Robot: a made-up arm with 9 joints. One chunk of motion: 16 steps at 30 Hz.
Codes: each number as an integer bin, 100 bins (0 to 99) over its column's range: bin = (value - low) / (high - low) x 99, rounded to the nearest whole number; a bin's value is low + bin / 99 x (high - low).
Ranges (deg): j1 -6..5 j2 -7..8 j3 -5..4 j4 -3..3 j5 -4..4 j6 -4..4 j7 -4..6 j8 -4..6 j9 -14..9
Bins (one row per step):
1: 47 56 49 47 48 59 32 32 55
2: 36 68 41 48 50 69 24 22 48
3: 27 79 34 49 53 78 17 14 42
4: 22 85 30 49 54 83 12 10 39
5: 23 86 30 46 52 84 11 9 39
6: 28 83 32 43 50 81 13 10 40
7: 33 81 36 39 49 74 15 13 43
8: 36 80 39 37 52 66 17 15 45
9: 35 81 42 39 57 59 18 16 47
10: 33 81 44 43 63 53 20 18 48
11: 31 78 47 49 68 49 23 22 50
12: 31 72 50 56 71 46 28 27 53
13: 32 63 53 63 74 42 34 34 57
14: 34 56 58 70 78 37 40 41 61
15: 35 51 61 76 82 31 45 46 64
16: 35 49 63 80 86 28 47 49 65
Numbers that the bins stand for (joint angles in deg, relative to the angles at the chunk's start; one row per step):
1: -0.78 1.48 -0.55 -0.15 -0.12 0.77 -0.77 -0.77 -1.22
2: -2.00 3.30 -1.27 -0.09 0.04 1.58 -1.58 -1.78 -2.85
3: -3.00 4.97 -1.91 -0.03 0.28 2.30 -2.28 -2.59 -4.24
4: -3.56 5.88 -2.27 -0.03 0.36 2.71 -2.79 -2.99 -4.94
5: -3.44 6.03 -2.27 -0.21 0.20 2.79 -2.89 -3.09 -4.94
6: -2.89 5.58 -2.09 -0.39 0.04 2.55 -2.69 -2.99 -4.71
7: -2.33 5.27 -1.73 -0.64 -0.04 1.98 -2.48 -2.69 -4.01
8: -2.00 5.12 -1.45 -0.76 0.20 1.33 -2.28 -2.48 -3.55
9: -2.11 5.27 -1.18 -0.64 0.61 0.77 -2.18 -2.38 -3.08
10: -2.33 5.27 -1.00 -0.39 1.09 0.28 -1.98 -2.18 -2.85
11: -2.56 4.82 -0.73 -0.03 1.49 -0.04 -1.68 -1.78 -2.38
12: -2.56 3.91 -0.45 0.39 1.74 -0.28 -1.17 -1.27 -1.69
13: -2.44 2.55 -0.18 0.82 1.98 -0.61 -0.57 -0.57 -0.76
14: -2.22 1.48 0.27 1.24 2.30 -1.01 0.04 0.14 0.17
15: -2.11 0.73 0.55 1.61 2.63 -1.49 0.55 0.65 0.87
16: -2.11 0.42 0.73 1.85 2.95 -1.74 0.75 0.95 1.10

